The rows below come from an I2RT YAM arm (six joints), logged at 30 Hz.
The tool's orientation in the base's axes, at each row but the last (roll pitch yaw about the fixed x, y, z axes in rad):
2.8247 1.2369 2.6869
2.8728 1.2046 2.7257
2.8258 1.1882 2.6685
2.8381 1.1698 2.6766
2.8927 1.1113 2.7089
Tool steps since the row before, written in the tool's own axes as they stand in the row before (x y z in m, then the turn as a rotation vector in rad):
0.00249 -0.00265 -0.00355 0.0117 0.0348 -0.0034
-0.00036 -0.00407 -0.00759 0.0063 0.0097 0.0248
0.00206 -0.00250 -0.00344 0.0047 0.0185 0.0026
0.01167 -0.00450 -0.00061 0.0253 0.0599 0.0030
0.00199 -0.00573 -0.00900 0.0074 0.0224 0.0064
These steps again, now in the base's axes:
-0.00449 -0.00184 -0.00152 -0.0013 0.0363 -0.0064
-0.00761 -0.00313 0.00257 0.0226 0.0074 -0.0135
-0.00431 -0.00166 -0.00098 0.0041 0.0186 -0.0031
-0.00545 -0.00227 -0.01104 0.0048 0.0625 -0.0174
-0.01001 -0.00394 0.00146 0.0073 0.0223 -0.0069

